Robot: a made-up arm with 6 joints.
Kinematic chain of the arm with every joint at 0, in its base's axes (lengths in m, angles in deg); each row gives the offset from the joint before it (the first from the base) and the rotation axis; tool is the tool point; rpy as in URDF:
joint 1: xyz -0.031 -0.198 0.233 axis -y
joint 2: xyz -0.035 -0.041 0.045 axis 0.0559 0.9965 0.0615
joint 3: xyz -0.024 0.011 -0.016 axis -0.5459 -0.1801 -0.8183
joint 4: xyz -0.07 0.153 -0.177 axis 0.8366 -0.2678 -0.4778
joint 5: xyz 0.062 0 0.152 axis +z
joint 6: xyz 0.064 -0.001 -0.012 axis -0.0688 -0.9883 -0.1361
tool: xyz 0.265 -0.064 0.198 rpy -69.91 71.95 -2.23
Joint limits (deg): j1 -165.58..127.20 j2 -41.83..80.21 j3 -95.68..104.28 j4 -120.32..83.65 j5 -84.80..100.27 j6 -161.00..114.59
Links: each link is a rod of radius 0.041 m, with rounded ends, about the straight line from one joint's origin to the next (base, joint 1, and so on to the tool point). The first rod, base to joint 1, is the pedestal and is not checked.
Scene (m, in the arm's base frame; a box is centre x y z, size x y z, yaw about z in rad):
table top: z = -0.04
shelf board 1: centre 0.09 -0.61 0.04 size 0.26 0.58 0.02 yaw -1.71
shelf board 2: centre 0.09 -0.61 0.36 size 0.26 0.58 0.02 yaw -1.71
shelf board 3: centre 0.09 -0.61 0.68 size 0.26 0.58 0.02 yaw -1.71
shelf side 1: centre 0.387 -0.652 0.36 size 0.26 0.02 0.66 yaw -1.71
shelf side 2: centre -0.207 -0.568 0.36 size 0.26 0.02 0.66 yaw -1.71
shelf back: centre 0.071 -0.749 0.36 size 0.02 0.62 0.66 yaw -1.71
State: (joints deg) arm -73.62 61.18 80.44 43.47 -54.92 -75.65
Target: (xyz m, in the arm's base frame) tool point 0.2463 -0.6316 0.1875
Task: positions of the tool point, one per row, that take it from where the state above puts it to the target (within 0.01 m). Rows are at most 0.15 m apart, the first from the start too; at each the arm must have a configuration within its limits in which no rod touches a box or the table.
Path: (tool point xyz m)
1: -0.0375 -0.5428 0.5195
2: -0.0274 -0.4829 0.5288
3: -0.0219 -0.4071 0.5263
4: -0.0161 -0.3232 0.5060
5: 0.0528 -0.3563 0.4765
6: 0.1160 -0.3851 0.4323
7: 0.1716 -0.4044 0.3765
8: 0.2183 -0.4103 0.3134
9: 0.2554 -0.4004 0.2485
10: 0.2823 -0.3744 0.1875
11: 0.2856 -0.4967 0.1735
12: 0.2463 -0.6316 0.1875

